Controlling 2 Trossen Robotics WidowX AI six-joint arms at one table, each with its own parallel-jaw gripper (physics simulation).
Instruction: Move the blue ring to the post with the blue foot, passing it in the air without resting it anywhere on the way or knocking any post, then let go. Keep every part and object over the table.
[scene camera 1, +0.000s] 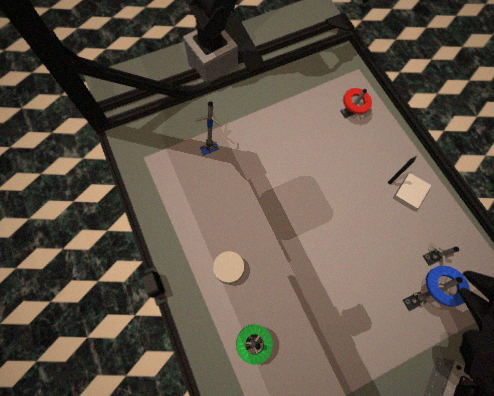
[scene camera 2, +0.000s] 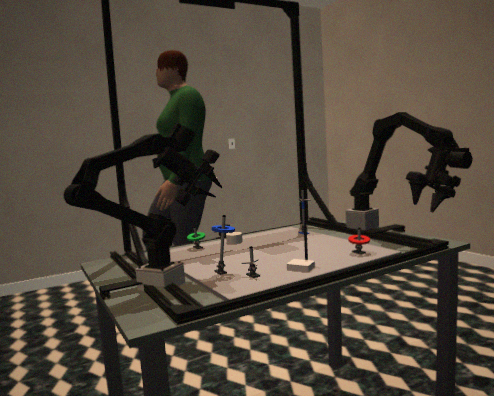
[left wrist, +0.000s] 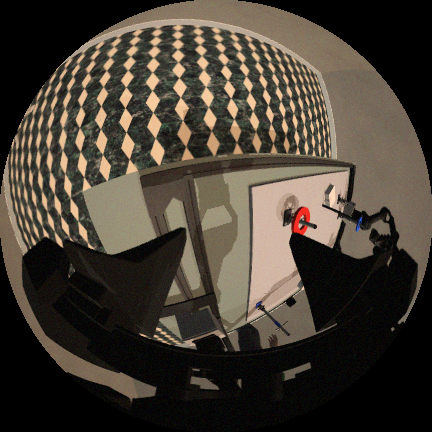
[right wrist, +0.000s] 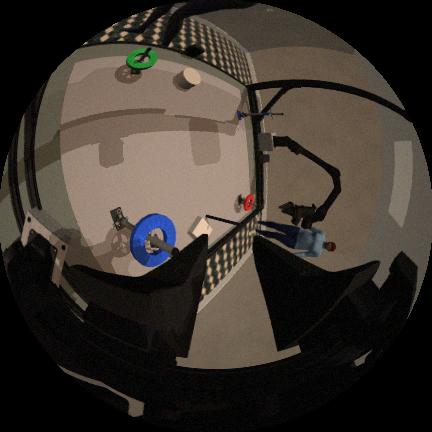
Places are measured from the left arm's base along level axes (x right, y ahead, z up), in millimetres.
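Where they show: left gripper, between the fingertips: (scene camera 2: 423, 208) (left wrist: 240, 236) (right wrist: 279, 208); right gripper, between the fingertips: (scene camera 1: 463, 280) (scene camera 2: 218, 192) (left wrist: 372, 240) (right wrist: 230, 240); left arm's base, origin of its link: (scene camera 1: 210, 40) (scene camera 2: 362, 209) (left wrist: 205, 339) (right wrist: 274, 140); right arm's base, origin of its link: (scene camera 2: 159, 265) (left wrist: 352, 213).
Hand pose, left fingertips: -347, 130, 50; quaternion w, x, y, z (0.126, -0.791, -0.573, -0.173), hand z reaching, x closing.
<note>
Things, the pixels of their top centre, and the offset from my left fingertips, as dx, dy, dz. "pt": a spot on its surface instead.
- blue ring, centre of its top: (right wrist: 157, 242) (scene camera 1: 450, 285) (scene camera 2: 223, 226) +312, +619, +9
- tall dark post, a spot on its surface: (scene camera 2: 222, 252) pt +313, +628, -71
- short post, a spot on its surface: (scene camera 1: 432, 256) (scene camera 2: 251, 267) pt +233, +583, -114
- red ring, centre of its top: (left wrist: 303, 222) (scene camera 1: 358, 98) (scene camera 2: 359, 237) (right wrist: 250, 202) +126, +197, -80
- green ring, centre of its top: (scene camera 1: 254, 344) (right wrist: 143, 55) (scene camera 2: 196, 234) +651, +513, -79
- cream cylinder, centre of its top: (scene camera 1: 228, 266) (right wrist: 192, 75) (scene camera 2: 234, 233) +612, +360, -100
- cream block, centre of its top: (scene camera 1: 413, 190) (right wrist: 202, 230) (scene camera 2: 300, 262) (left wrist: 331, 197) +159, +448, -115
- black stick, centre of its top: (scene camera 1: 416, 155) +179, +401, +5
The blue ring (scene camera 1: 431, 287) (scene camera 2: 216, 229) (right wrist: 138, 242) sits level around a tall dark post (scene camera 2: 222, 252), near its top. The post with the blue foot (scene camera 1: 209, 148) (scene camera 2: 303, 205) (left wrist: 258, 304) (right wrist: 240, 115) stands upright at the far left of the table in scene camera 1, with no ring on it. My right gripper (scene camera 2: 218, 191) (right wrist: 230, 240) is empty, its fingers partly apart, above the blue ring and its post. My left gripper (scene camera 2: 424, 207) (left wrist: 240, 236) is open and empty, high at the right in scene camera 2.
A short post (scene camera 1: 432, 256) (scene camera 2: 252, 267) stands beside the tall one. A red ring (scene camera 1: 347, 102) (scene camera 2: 352, 240) and a green ring (scene camera 1: 241, 345) (right wrist: 131, 62) are on low posts. A cream cylinder (scene camera 1: 229, 266), a cream block (scene camera 1: 414, 191) and a black stick (scene camera 1: 402, 170) are also there.
</note>
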